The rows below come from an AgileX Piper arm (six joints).
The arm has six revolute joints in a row. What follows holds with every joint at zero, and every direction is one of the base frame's. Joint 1 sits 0.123 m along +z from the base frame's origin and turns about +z. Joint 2 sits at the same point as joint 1 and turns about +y. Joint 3 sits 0.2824 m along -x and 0.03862 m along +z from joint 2 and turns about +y. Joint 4 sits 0.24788 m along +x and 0.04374 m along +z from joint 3 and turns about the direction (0.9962, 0, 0.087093). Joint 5 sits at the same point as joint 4 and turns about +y. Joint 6 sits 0.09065 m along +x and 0.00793 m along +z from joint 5 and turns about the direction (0.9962, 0, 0.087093). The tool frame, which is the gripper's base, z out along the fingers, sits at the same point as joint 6; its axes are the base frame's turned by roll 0, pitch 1.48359 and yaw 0 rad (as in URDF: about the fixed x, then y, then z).
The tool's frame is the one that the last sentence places.
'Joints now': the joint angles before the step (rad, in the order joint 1, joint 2, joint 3, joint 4, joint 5, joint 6). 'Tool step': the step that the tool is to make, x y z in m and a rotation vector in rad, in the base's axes. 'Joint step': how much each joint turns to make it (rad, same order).
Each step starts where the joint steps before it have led.
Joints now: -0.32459, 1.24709, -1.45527, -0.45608, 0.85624, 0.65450
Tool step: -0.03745, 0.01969, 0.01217, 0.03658, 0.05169, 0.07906
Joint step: 0.00001, -0.10763, 0.00002, 0.14056, 0.13052, -0.15865
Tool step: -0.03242, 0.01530, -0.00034, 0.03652, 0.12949, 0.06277
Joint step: 0.00000, -0.07627, 0.00138, 0.08215, 0.18552, -0.12931
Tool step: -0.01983, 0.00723, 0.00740, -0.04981, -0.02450, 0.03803
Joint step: 0.00000, -0.06328, 0.01075, 0.00658, 0.00112, -0.05858
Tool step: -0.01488, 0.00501, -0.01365, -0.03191, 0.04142, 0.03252
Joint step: 0.00004, -0.06804, 0.08564, -0.00003, 0.00000, -0.05544
